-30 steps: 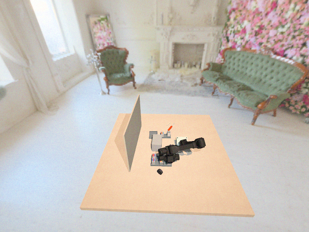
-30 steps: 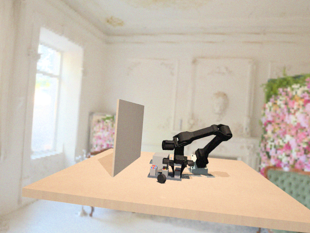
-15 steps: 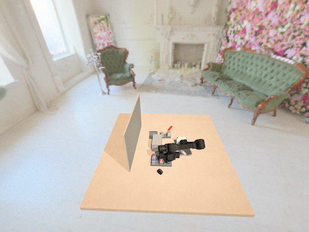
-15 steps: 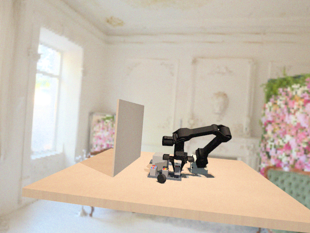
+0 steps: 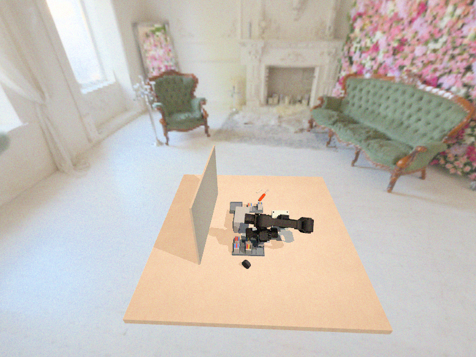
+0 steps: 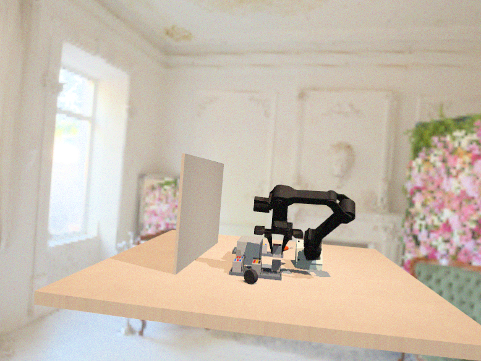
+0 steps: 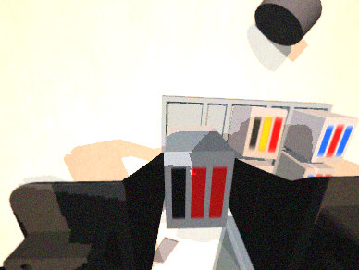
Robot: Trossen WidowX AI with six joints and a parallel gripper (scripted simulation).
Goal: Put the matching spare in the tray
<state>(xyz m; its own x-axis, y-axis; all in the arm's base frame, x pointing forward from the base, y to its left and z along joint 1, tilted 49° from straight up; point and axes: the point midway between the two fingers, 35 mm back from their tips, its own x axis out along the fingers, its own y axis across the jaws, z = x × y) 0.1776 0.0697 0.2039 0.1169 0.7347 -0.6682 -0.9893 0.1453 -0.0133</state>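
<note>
The grey tray is 120 mm ahead of my gripper tip, 430 mm to the right of it and 90 mm below it. Round my gripper tip: grey spare block (20 mm above); black cylinder (100 mm ahead, 100 mm to the left, 70 mm below); mounted unit (90 mm ahead, 240 mm to the right, 40 mm below).
</note>
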